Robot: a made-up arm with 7 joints.
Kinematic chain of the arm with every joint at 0, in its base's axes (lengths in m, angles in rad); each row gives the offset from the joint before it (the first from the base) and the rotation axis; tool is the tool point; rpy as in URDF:
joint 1: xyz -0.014 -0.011 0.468 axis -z
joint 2: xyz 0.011 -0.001 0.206 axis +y
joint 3: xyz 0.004 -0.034 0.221 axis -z
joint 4: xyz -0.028 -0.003 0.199 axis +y
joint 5: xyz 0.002 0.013 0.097 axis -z
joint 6: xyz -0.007 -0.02 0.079 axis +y
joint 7: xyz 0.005 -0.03 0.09 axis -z
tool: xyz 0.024 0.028 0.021 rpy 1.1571 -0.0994 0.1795
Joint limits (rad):
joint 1: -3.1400..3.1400
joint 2: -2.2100..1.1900
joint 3: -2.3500..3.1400
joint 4: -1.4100..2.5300
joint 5: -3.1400..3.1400
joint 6: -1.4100..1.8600
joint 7: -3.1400..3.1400
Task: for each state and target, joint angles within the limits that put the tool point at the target. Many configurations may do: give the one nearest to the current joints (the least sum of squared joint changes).
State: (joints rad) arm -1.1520 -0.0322 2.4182 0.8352 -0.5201 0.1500 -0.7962
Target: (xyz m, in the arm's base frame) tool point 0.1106 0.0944 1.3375
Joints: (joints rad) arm -1.3670 0.3149 2.5090 0.5227 -0.5032 0.0052 -0.8444
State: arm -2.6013 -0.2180 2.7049 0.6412 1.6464 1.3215 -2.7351
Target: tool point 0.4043 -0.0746 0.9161
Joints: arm -2.8973 -0.6151 2.6145 1.5287 1.1877 1.4510 -2.6012
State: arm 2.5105 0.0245 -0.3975 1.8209 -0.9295 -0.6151 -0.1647
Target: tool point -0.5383 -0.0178 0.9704
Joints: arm 3.0238 0.6497 -0.1271 1.1983 -0.8284 -0.7167 -0.1743
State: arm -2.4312 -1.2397 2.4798 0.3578 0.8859 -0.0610 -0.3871
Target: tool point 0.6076 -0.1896 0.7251
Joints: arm -2.6643 -1.2913 2.4572 0.7172 0.8575 0.0621 -0.3718
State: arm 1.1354 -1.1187 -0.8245 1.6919 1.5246 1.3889 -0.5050
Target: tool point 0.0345 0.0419 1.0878
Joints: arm 1.2762 -0.5539 -0.9813 1.7895 1.4799 1.1787 -0.5735
